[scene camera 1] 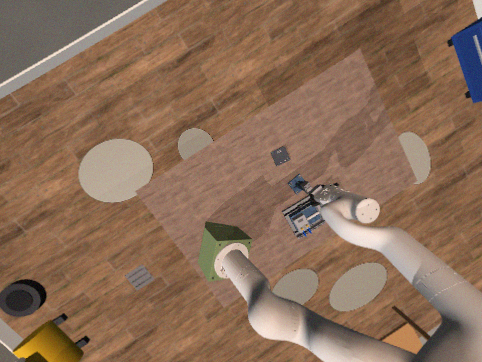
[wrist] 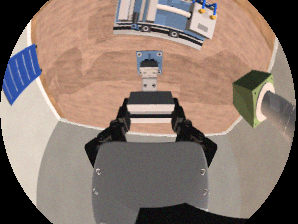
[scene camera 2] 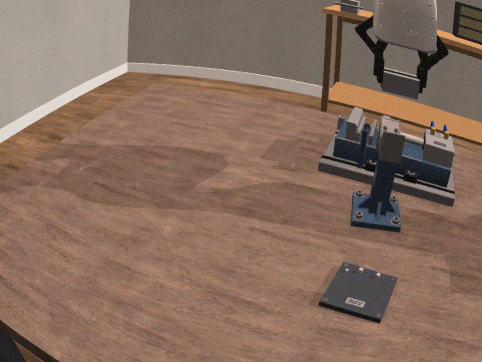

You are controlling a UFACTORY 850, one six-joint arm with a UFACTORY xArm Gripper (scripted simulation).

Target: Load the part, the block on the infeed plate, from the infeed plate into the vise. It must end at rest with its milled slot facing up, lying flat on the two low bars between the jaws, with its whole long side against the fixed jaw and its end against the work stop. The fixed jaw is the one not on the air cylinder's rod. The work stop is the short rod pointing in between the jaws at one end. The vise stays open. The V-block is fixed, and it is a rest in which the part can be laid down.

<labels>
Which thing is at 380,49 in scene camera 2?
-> My gripper.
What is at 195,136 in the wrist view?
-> My gripper.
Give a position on an air cylinder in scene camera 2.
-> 434,153
</labels>
